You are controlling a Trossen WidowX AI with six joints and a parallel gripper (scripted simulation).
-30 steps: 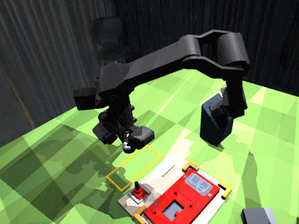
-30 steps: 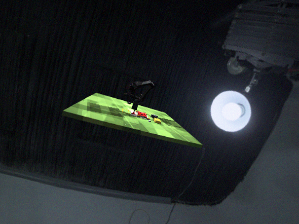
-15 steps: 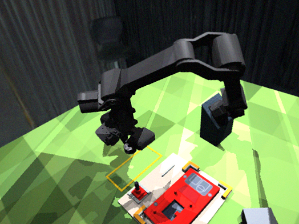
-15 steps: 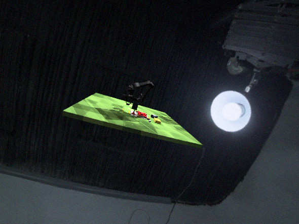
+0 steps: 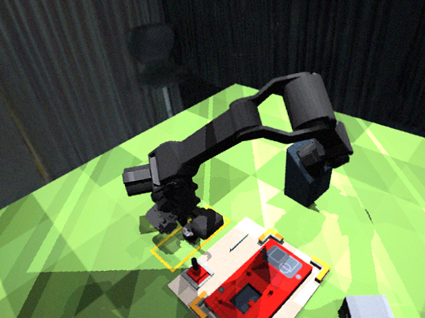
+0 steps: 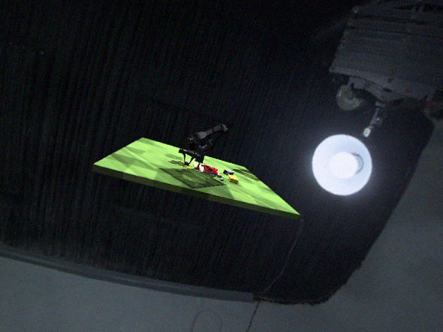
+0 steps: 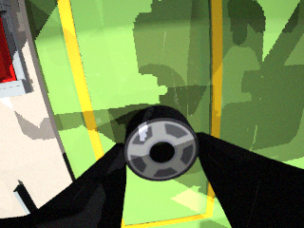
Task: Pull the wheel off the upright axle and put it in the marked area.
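The wheel lies right at my gripper tip. Also, from my gripper tip: black axle 6 cm ahead, 10 cm to the left, 2 cm above; then grey block 12 cm behind, 38 cm to the left.
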